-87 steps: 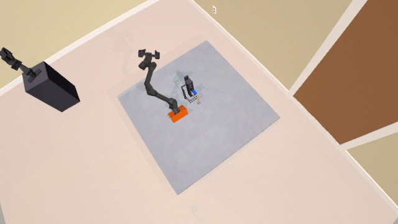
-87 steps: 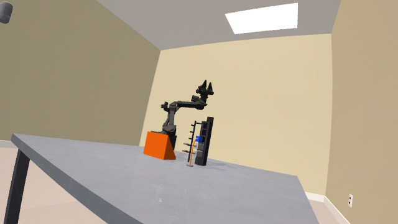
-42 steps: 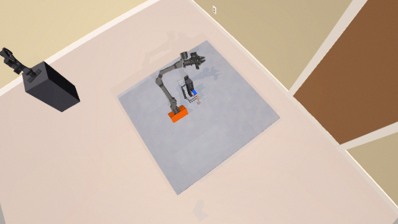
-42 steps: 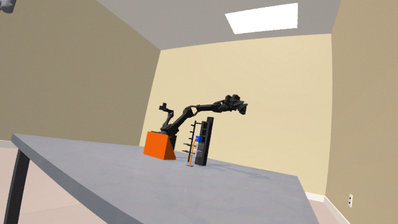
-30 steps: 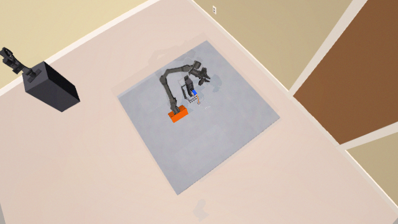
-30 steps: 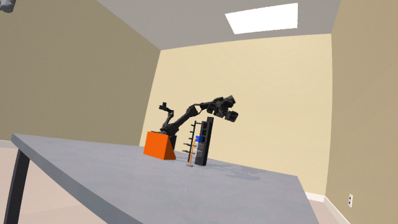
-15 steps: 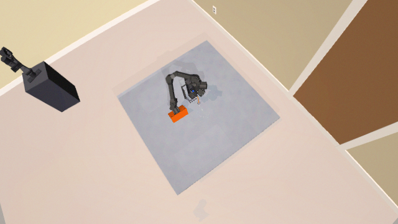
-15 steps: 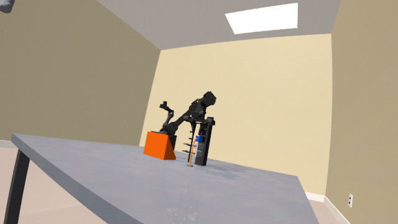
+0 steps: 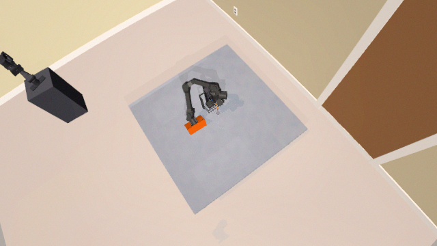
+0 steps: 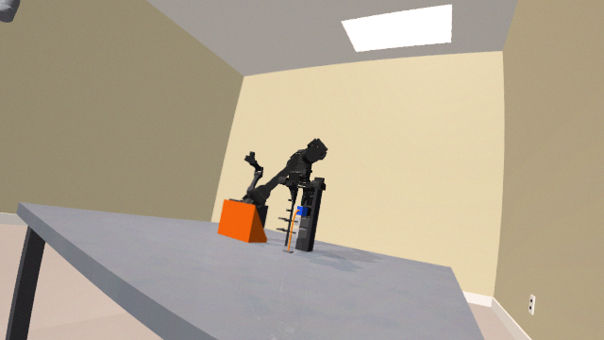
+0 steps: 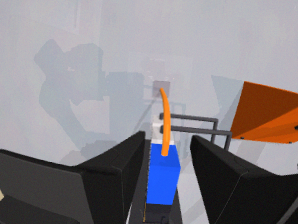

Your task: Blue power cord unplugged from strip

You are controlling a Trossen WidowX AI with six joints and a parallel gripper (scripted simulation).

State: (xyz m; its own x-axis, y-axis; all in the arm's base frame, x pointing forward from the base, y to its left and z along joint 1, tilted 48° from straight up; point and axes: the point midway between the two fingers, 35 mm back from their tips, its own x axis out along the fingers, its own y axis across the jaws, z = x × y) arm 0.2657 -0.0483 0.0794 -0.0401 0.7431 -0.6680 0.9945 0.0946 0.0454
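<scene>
Now: gripper tip 1 cm past the blue plug, 7 cm to the right of it and 1 cm above it.
</scene>
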